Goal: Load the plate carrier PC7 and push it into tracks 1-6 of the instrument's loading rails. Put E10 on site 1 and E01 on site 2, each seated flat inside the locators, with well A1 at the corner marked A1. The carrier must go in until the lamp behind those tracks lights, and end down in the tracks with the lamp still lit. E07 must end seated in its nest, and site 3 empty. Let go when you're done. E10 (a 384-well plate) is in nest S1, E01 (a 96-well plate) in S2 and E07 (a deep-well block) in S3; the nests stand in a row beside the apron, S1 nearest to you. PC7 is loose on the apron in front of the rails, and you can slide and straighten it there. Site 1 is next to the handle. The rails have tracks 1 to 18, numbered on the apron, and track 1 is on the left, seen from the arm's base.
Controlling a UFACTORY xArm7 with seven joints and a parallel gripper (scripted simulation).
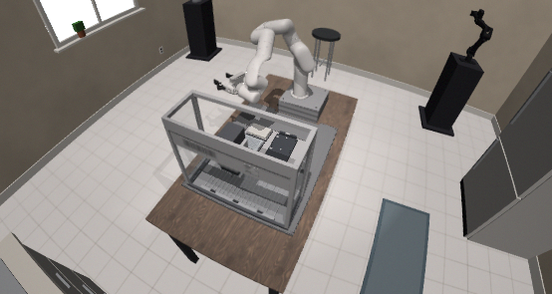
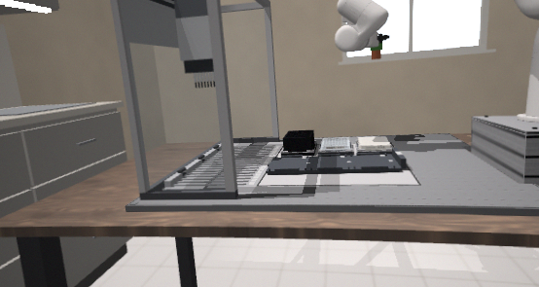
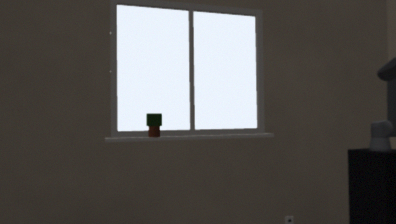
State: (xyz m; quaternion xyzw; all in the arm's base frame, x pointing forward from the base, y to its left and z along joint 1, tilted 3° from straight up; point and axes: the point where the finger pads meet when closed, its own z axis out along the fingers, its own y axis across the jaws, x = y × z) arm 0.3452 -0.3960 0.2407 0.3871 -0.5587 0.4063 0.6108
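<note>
The white 96-well plate E01 lies 310 mm below my hand, 230 mm to the left of it and 140 mm ahead of it. Also, from my hand: black deep-well block E07 (300 mm below, 250 mm ahead, 210 mm to the left); nest S2 (330 mm below, 230 mm to the left, 140 mm ahead); nest S1 (330 mm below, 250 mm to the left, 30 mm ahead).
</note>
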